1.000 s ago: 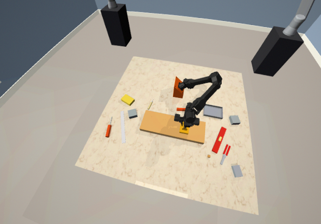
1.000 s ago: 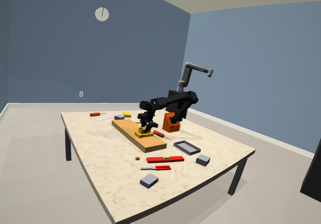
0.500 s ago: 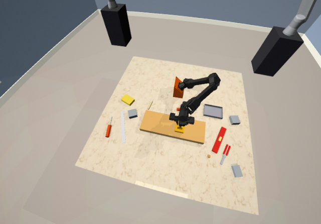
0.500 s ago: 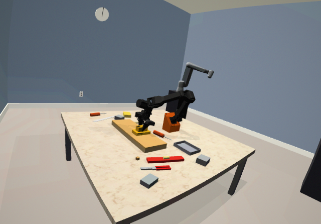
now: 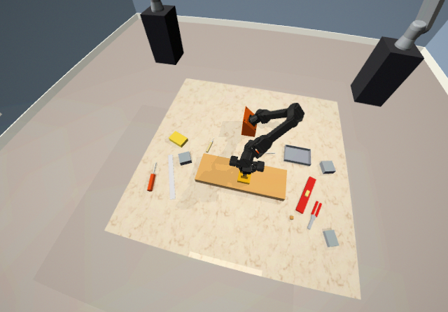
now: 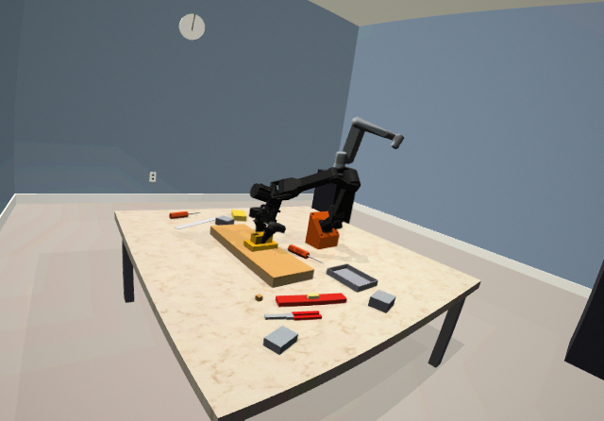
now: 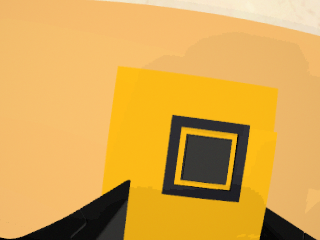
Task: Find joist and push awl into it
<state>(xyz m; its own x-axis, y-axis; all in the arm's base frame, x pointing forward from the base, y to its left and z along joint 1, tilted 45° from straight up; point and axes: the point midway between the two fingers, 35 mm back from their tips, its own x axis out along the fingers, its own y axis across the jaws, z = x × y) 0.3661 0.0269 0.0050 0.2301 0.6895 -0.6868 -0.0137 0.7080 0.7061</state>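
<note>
The grey tray lies 23 cm behind my gripper tip, 31 cm to the left of it and 5 cm below it. From my gripper tip the other things lie so: square light 2 cm ahead, 3 cm above; yellow stud finder 1 cm ahead, 2 cm above; awl 19 cm behind, 26 cm to the right, 6 cm below.
</note>
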